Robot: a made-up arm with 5 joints. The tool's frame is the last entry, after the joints. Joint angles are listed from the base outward.
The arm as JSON. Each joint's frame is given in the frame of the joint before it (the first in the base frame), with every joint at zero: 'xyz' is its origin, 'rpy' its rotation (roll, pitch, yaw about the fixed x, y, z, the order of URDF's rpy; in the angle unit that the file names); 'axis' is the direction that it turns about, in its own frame. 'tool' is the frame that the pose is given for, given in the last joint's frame.
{
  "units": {
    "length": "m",
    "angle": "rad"
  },
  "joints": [
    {
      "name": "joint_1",
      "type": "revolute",
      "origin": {
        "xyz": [
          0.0,
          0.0,
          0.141
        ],
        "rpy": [
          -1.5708,
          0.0,
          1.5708
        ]
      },
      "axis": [
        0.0,
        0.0,
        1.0
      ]
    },
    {
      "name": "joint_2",
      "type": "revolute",
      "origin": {
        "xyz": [
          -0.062,
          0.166,
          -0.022
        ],
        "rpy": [
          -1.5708,
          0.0,
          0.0
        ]
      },
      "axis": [
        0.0,
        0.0,
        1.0
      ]
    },
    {
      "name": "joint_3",
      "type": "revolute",
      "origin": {
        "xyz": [
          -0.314,
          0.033,
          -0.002
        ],
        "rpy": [
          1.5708,
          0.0,
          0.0
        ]
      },
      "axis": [
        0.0,
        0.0,
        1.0
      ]
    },
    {
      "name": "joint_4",
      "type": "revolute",
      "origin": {
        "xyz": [
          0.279,
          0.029,
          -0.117
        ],
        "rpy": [
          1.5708,
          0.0,
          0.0
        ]
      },
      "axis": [
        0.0,
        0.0,
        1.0
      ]
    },
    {
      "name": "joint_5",
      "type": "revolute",
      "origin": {
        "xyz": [
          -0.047,
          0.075,
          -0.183
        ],
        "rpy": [
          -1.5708,
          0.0,
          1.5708
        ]
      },
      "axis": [
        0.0,
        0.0,
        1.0
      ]
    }
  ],
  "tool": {
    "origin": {
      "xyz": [
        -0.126,
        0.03,
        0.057
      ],
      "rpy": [
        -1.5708,
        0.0,
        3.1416
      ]
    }
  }
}
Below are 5 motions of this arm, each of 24 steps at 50 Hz.
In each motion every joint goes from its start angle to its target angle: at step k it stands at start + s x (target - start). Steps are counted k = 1, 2, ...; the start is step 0. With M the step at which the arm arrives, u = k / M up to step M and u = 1 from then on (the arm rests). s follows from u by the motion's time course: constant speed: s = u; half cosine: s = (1 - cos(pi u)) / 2; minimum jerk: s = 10 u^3 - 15 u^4 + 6 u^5.
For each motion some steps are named. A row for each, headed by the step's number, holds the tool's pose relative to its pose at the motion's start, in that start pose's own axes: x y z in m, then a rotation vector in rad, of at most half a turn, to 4 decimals.
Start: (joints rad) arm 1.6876 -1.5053 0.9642 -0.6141 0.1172
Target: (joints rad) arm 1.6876 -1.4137 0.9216 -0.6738 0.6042
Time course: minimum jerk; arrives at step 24
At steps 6, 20, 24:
6: -0.0026 -0.0023 0.0065 -0.0025 -0.0415 -0.0114
20: -0.0321 -0.0192 0.0634 -0.0474 -0.3873 -0.0998
24: -0.0336 -0.0198 0.0658 -0.0502 -0.4016 -0.1031

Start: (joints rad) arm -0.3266 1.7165 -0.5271 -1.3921 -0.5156
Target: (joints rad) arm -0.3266 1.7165 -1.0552 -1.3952 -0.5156
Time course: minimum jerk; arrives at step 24
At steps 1, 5, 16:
1: -0.0001 0.0000 0.0000 0.0001 0.0004 0.0000
5: -0.0128 0.0018 0.0024 0.0054 0.0335 0.0028
16: -0.1476 0.0179 0.0584 0.0653 0.4107 0.0342

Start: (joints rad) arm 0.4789 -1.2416 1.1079 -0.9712 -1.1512
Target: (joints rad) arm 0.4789 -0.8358 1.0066 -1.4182 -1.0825
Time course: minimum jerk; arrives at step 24
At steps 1, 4, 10, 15, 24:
1: -0.0001 -0.0001 -0.0001 0.0003 0.0001 -0.0003
4: -0.0031 -0.0045 -0.0054 0.0168 0.0077 -0.0170
10: -0.0339 -0.0405 -0.0507 0.1616 0.0691 -0.1744
15: -0.0787 -0.0747 -0.0992 0.3298 0.1282 -0.3836
24: -0.1146 -0.0930 -0.1297 0.4457 0.1605 -0.5474

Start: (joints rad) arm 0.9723 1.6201 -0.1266 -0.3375 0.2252
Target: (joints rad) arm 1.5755 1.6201 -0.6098 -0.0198 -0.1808
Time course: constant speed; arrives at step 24
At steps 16, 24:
16: 0.1148 0.1318 0.1288 0.4445 -0.0360 0.2816
24: 0.1374 0.1820 0.2255 0.6026 -0.0905 0.5032

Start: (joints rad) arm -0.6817 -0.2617 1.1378 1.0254 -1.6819
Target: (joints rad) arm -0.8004 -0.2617 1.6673 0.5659 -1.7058
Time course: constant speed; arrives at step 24
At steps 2, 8, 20, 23, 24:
2: 0.0050 -0.0004 -0.0100 0.0425 0.0307 -0.0147
8: 0.0170 -0.0008 -0.0398 0.1711 0.1184 -0.0643
20: 0.0300 0.0025 -0.0970 0.4302 0.2737 -0.1875
23: 0.0313 0.0041 -0.1105 0.4949 0.3079 -0.2232
24: 0.0316 0.0047 -0.1150 0.5164 0.3188 -0.2355

